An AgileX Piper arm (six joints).
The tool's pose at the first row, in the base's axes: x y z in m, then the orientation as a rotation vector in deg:
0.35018 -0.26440 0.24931 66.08 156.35 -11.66
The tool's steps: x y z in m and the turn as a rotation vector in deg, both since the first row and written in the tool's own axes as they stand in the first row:
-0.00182 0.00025 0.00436 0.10 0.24 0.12
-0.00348 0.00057 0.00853 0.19 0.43 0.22
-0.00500 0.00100 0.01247 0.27 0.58 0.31
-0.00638 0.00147 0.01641 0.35 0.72 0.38
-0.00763 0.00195 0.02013 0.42 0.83 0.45
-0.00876 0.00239 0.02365 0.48 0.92 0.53
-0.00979 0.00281 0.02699 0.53 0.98 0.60
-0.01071 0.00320 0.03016 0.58 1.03 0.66
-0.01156 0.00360 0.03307 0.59 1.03 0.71
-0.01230 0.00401 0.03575 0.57 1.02 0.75
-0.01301 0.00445 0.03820 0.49 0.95 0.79
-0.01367 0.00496 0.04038 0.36 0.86 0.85
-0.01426 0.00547 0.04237 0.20 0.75 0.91
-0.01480 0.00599 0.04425 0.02 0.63 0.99
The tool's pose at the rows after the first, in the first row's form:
0.35206 -0.26633 0.24542 66.37 156.50 -11.66
0.35387 -0.26806 0.24168 66.60 156.62 -11.67
0.35563 -0.26958 0.23813 66.81 156.71 -11.69
0.35733 -0.27097 0.23455 66.98 156.80 -11.72
0.35892 -0.27222 0.23115 67.14 156.87 -11.75
0.36038 -0.27338 0.22793 67.30 156.91 -11.78
0.36174 -0.27445 0.22486 67.43 156.92 -11.81
0.36298 -0.27543 0.22194 67.55 156.94 -11.84
0.36416 -0.27630 0.21926 67.62 156.91 -11.85
0.36524 -0.27705 0.21677 67.66 156.87 -11.82
0.36630 -0.27771 0.21450 67.66 156.77 -11.74
0.36735 -0.27823 0.21249 67.67 156.62 -11.60
0.36833 -0.27867 0.21064 67.66 156.46 -11.42
0.36927 -0.27905 0.20889 67.67 156.27 -11.23

